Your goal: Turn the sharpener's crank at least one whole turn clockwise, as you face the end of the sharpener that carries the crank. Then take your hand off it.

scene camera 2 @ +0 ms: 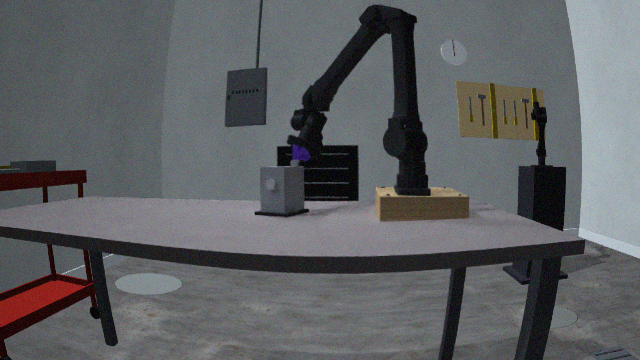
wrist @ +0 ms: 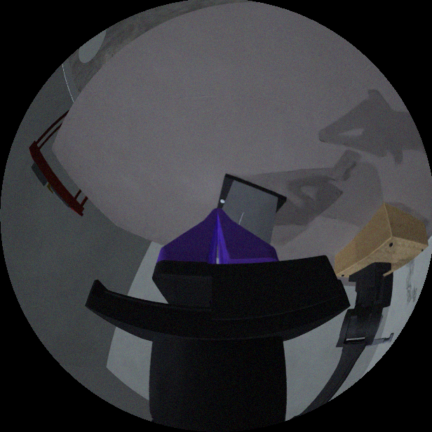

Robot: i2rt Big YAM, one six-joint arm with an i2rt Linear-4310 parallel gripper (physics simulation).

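Places are measured from the arm's base along level axes (x down, y left, z ahead), in centimetres.
Pixels of known places: arm's base, link origin: (scene camera 2: 411,193).
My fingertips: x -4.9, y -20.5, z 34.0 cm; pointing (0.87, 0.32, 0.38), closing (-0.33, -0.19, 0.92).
Ahead of a thing's pixels: the offset from my fingertips to its top centre. "spot": to the spot under its first point. Level surfaces: height alone.
The sharpener @[spot: dz -0.5, dx +4.2, dy +18.9 cm] (scene camera 2: 282,190) (wrist: 255,200) is a grey upright box on a dark base plate on the table. A small light piece @[spot: dz -2.1, dx -2.6, dy +6.2 cm] (scene camera 2: 295,163), seemingly the crank's knob, shows just above its top in the scene view. My gripper (scene camera 2: 300,154) (wrist: 217,214) is shut, its purple fingertips together with nothing between them. It is right above or against that piece; whether they touch is too small to tell. In the wrist view the fingers cover part of the sharpener, and the crank cannot be made out. A small bright spot shows beside the fingertips.
The arm stands on a wooden block (scene camera 2: 422,206) (wrist: 380,240) to the right of the sharpener on the table @[dx +11.0 cm] (scene camera 2: 200,235) (wrist: 200,100). A red cart (scene camera 2: 47,180) (wrist: 55,185) stands left of the table. A black drawer cabinet (scene camera 2: 332,175) is behind.
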